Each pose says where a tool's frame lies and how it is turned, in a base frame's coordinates. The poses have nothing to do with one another.
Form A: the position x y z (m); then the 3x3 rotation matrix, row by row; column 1 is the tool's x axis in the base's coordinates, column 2 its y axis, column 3 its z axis. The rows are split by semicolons.
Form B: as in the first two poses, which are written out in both.
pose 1, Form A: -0.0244, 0.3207, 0.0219; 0.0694, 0.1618, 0.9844; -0.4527, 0.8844, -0.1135; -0.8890, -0.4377, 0.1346
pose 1, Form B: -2.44, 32.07, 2.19; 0.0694, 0.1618, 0.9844; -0.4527, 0.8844, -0.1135; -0.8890, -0.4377, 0.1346
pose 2, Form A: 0.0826, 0.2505, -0.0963; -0.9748, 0.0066, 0.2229; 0.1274, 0.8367, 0.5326; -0.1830, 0.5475, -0.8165
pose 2, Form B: 8.26, 25.05, -9.63; -0.9748, 0.0066, 0.2229; 0.1274, 0.8367, 0.5326; -0.1830, 0.5475, -0.8165
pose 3, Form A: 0.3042, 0.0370, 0.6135; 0.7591, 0.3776, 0.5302; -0.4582, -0.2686, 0.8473; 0.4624, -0.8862, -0.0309
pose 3, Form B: 30.42, 3.70, 61.35; 0.7591, 0.3776, 0.5302; -0.4582, -0.2686, 0.8473; 0.4624, -0.8862, -0.0309
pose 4, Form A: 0.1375, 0.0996, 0.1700; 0.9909, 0.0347, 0.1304; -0.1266, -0.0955, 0.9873; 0.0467, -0.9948, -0.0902
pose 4, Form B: 13.75, 9.96, 17.00; 0.9909, 0.0347, 0.1304; -0.1266, -0.0955, 0.9873; 0.0467, -0.9948, -0.0902
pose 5, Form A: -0.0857, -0.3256, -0.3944; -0.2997, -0.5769, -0.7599; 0.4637, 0.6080, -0.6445; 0.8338, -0.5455, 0.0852
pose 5, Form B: -8.57, -32.56, -39.44; -0.2997, -0.5769, -0.7599; 0.4637, 0.6080, -0.6445; 0.8338, -0.5455, 0.0852
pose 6, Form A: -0.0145, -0.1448, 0.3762; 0.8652, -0.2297, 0.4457; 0.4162, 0.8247, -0.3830; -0.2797, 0.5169, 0.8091
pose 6, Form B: -1.45, -14.48, 37.62; 0.8652, -0.2297, 0.4457; 0.4162, 0.8247, -0.3830; -0.2797, 0.5169, 0.8091
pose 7, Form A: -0.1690, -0.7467, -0.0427; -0.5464, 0.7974, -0.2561; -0.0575, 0.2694, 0.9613; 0.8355, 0.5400, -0.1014
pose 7, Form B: -16.90, -74.67, -4.27; -0.5464, 0.7974, -0.2561; -0.0575, 0.2694, 0.9613; 0.8355, 0.5400, -0.1014
